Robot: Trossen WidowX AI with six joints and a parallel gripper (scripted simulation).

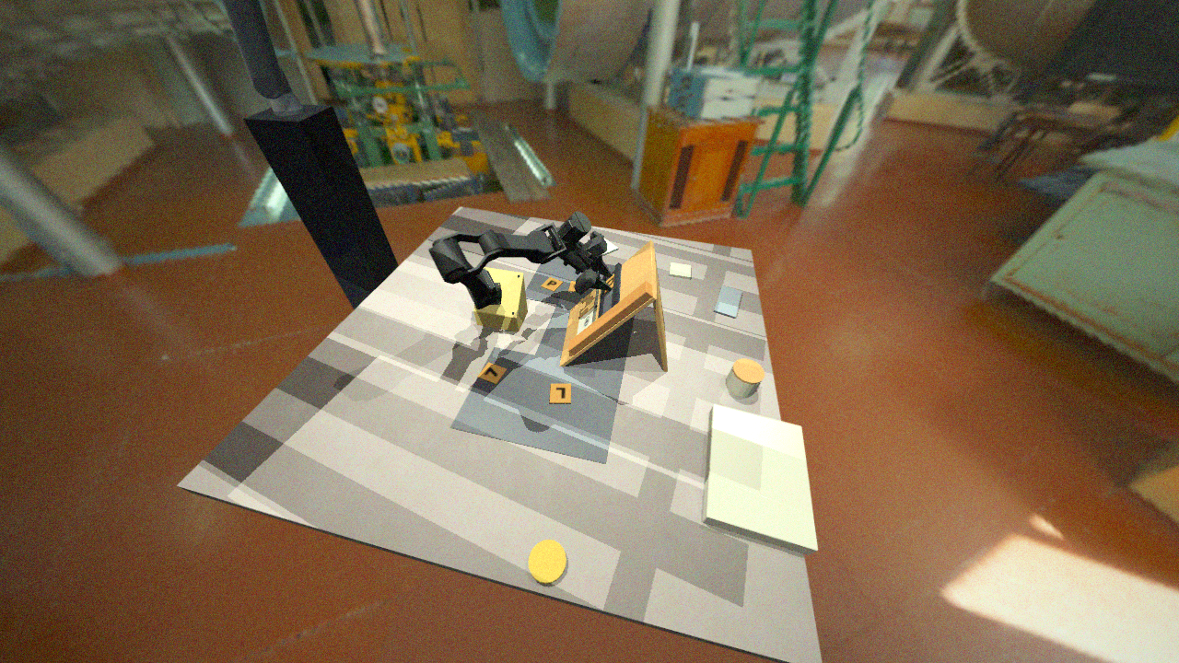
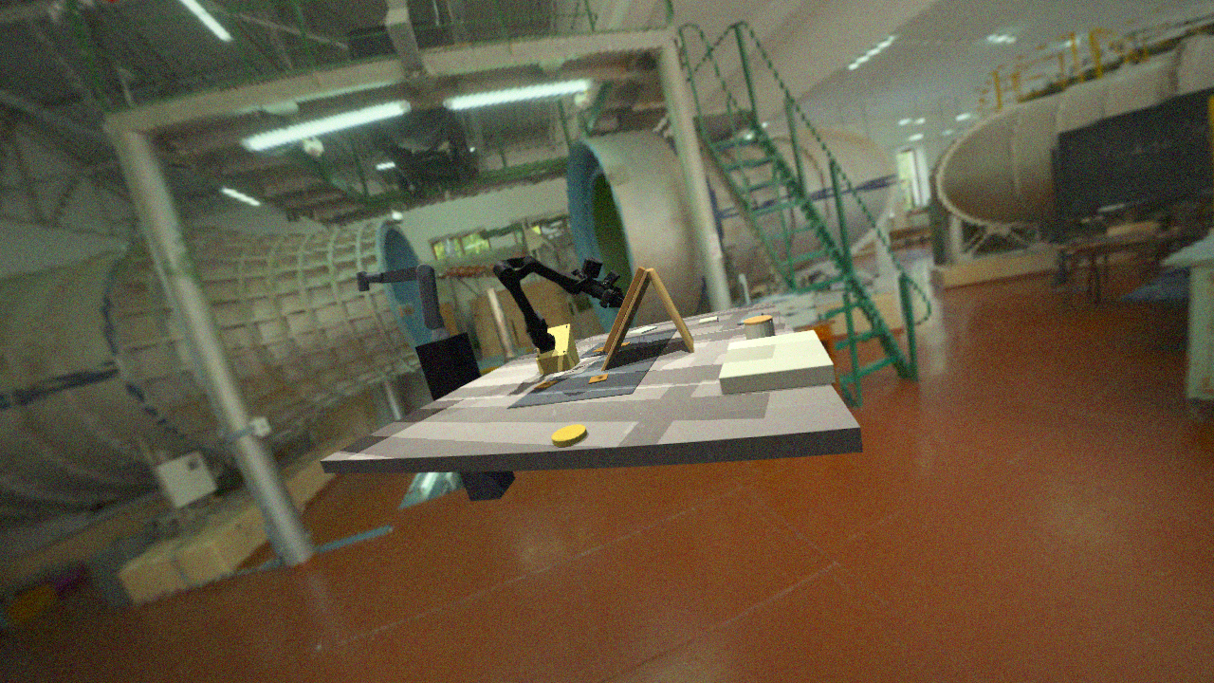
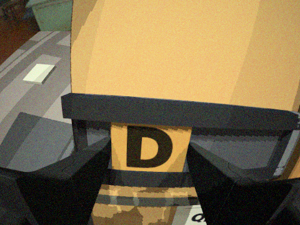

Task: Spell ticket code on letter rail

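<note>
Right now the white ticket is 9 cm below my gripper tip, 7 cm to the right of it and 6 cm behind it. Also, from my gripper tip: mat: 17 cm below, 15 cm behind, 3 cm to the right; cream block: 44 cm to the right, 35 cm ahead, 15 cm below; yellow disc: 65 cm to the right, 16 cm below, 9 cm behind.
</note>
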